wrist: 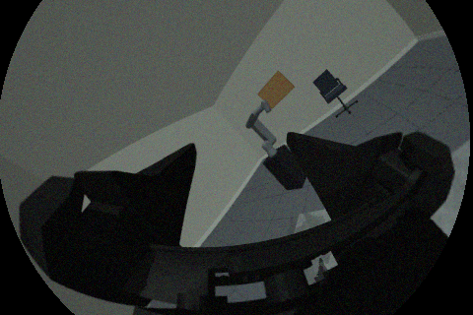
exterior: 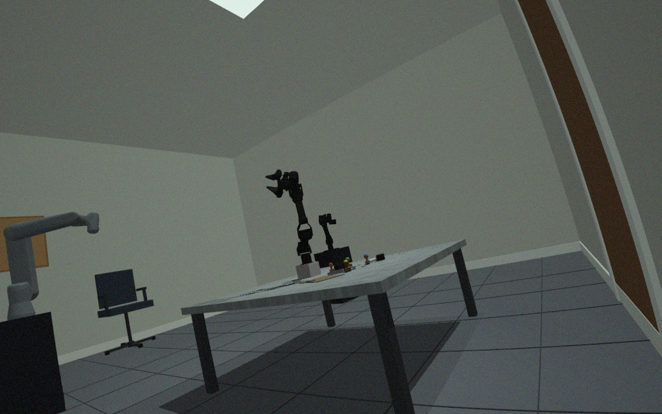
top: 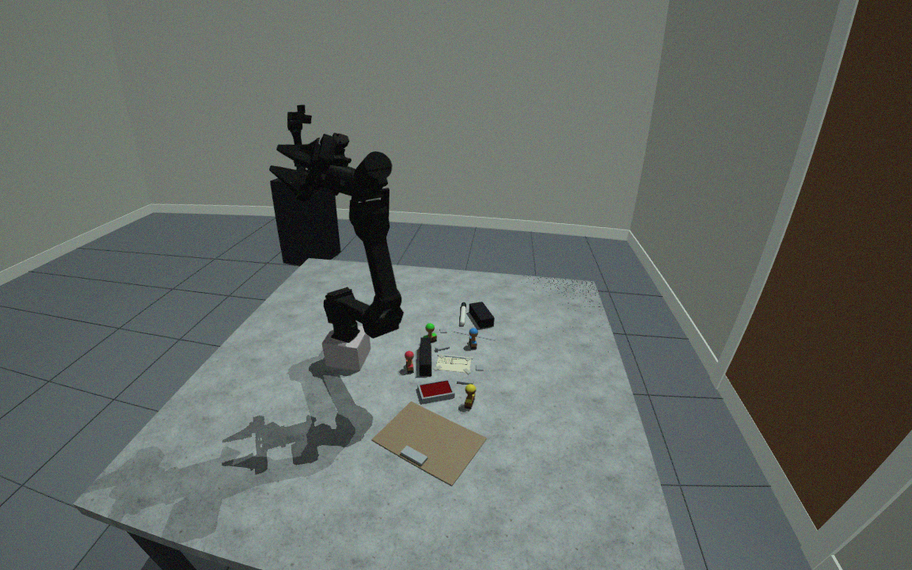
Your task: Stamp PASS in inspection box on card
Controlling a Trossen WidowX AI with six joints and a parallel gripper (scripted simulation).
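My gripper tip is now 620 mm above the green-knobbed stamp, 360 mm to the right of it and 180 mm short of it. From my gripper tip the other things lie so: dark red ink pad (630 mm below, 290 mm ahead, 150 mm to the left); red-knobbed stamp (620 mm below, 220 mm to the left, 180 mm ahead); yellow-knobbed stamp (620 mm below, 380 mm ahead, 140 mm to the left).
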